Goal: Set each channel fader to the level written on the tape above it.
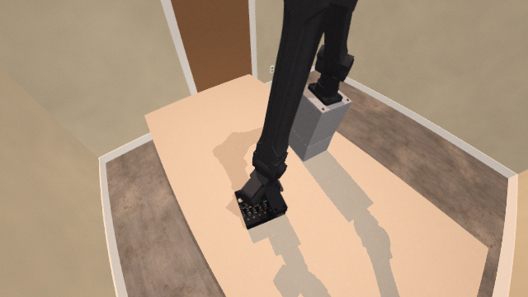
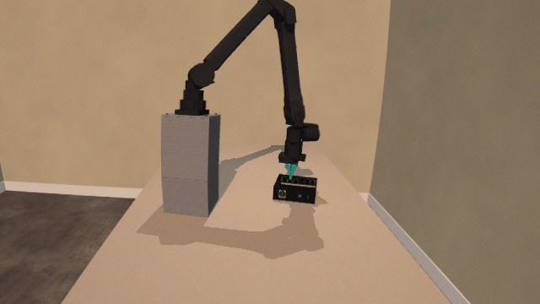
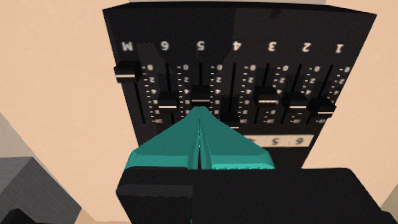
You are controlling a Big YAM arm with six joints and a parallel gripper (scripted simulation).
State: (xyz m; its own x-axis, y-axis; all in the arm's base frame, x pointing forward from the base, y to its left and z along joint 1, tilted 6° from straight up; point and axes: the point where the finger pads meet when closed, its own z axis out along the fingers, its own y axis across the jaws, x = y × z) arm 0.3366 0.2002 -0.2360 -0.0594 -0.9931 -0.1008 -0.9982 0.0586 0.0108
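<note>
Now: hand 1 cm to the right of the channel 5 fader cap and 1 cm above it. Round my hand: channel 4 fader cap: 2 cm ahead, 1 cm to the right, 1 cm below; channel 3 fader cap: 5 cm ahead, 1 cm to the left, 1 cm below; channel 6 fader cap: 2 cm behind, 1 cm to the left, 1 cm below.
</note>
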